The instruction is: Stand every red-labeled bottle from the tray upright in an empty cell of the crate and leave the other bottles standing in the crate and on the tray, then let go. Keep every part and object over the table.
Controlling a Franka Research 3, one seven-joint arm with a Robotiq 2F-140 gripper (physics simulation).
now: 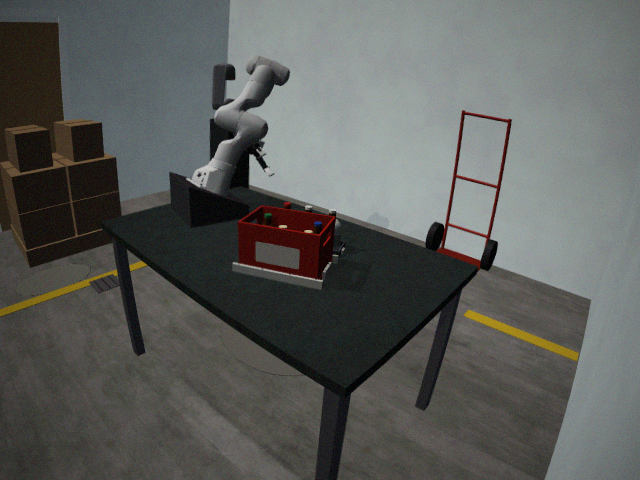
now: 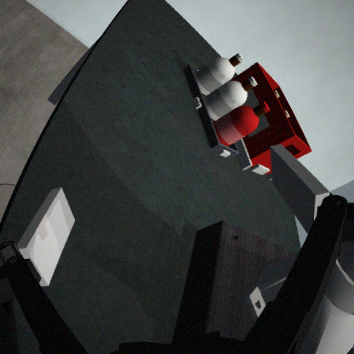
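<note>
A red-labeled bottle (image 2: 239,125) stands upright at one end of a dark tray (image 2: 204,116) (image 1: 339,250); its red cap (image 1: 286,205) shows behind the crate. Two white-labeled bottles (image 2: 228,98) (image 2: 218,74) stand beside it in a row. The red crate (image 1: 315,254) (image 2: 276,131) stands next to the tray. In it show a green cap (image 1: 267,215), a blue cap (image 1: 317,225) and two cream caps (image 1: 282,227) (image 1: 308,231). The crate's cell floors and the lower parts of its bottles are hidden. My gripper (image 1: 265,160) (image 2: 166,185) is open and empty, high above the table, away from the bottles.
A white low border (image 1: 276,275) lies along the crate's foot on the dark table (image 1: 330,330). A dark upright panel (image 1: 206,206) (image 2: 200,280) stands by the arm's base. Cardboard boxes (image 1: 38,191) and a red hand truck (image 1: 477,182) stand beyond the table.
</note>
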